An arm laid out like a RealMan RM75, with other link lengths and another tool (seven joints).
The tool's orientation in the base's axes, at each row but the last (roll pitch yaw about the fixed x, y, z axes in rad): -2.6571 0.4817 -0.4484; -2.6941 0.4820 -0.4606; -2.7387 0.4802 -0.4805; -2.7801 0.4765 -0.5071; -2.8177 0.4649 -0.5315; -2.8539 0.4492 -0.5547; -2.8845 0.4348 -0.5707
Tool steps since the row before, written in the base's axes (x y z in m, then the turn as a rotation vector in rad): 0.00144 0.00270 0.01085 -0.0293 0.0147 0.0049; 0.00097 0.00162 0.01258 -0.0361 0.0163 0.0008; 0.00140 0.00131 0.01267 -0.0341 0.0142 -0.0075; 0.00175 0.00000 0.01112 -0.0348 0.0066 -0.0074; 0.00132 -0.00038 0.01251 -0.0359 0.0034 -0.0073; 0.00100 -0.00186 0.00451 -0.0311 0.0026 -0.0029; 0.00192 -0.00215 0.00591 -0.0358 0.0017 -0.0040
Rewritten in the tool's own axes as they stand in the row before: -0.00491 -0.00721 -0.00714 -0.0313 0.0046 0.0098; -0.00570 -0.00655 -0.00930 -0.0354 0.0089 0.0153; -0.00529 -0.00618 -0.00990 -0.0292 0.0122 0.0205; -0.00374 -0.00454 -0.00960 -0.0265 0.0182 0.0166; -0.00442 -0.00407 -0.01106 -0.0259 0.0212 0.0152; -0.00031 -0.00037 -0.00496 -0.0238 0.0178 0.0101; 0.00003 -0.00091 -0.00651 -0.0265 0.0216 0.0116
